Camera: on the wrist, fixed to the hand. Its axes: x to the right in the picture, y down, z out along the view.
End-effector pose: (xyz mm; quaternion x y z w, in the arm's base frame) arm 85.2 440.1 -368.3 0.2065 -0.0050 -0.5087 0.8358
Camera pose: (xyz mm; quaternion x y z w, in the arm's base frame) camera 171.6 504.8 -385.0 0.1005 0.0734 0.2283 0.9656
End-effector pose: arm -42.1 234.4 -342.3 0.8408 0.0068 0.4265 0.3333
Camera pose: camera -114.4 190.1 -273.6 0.4819 -0.5653 0.6648 0.0792
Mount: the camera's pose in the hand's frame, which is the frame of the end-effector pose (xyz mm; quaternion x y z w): -10.1 93.1 -56.1 -0.1516 0.1645 0.6664 0.7113
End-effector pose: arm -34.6 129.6 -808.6 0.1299 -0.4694 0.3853 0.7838
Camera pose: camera -69.2 218.8 -861.2 -0.4026 -0.3499 0.7466 0.3976
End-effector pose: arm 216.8 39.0 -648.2 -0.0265 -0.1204 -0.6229 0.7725
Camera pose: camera 313.6 58.7 -694.7 -0.1137 0.1535 0.0491 0.9803
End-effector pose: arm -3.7 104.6 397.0 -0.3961 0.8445 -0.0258 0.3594
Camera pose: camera -95.1 161.8 413.9 0.2308 0.9277 0.2840 0.0739
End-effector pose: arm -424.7 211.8 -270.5 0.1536 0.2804 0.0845 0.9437
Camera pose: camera -471.0 310.3 -278.6 0.1391 0.2395 0.7568 0.5921
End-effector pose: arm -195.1 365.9 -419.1 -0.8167 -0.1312 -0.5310 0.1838
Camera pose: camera -207.0 257.4 -422.7 -0.6089 0.5617 -0.4094 0.3824
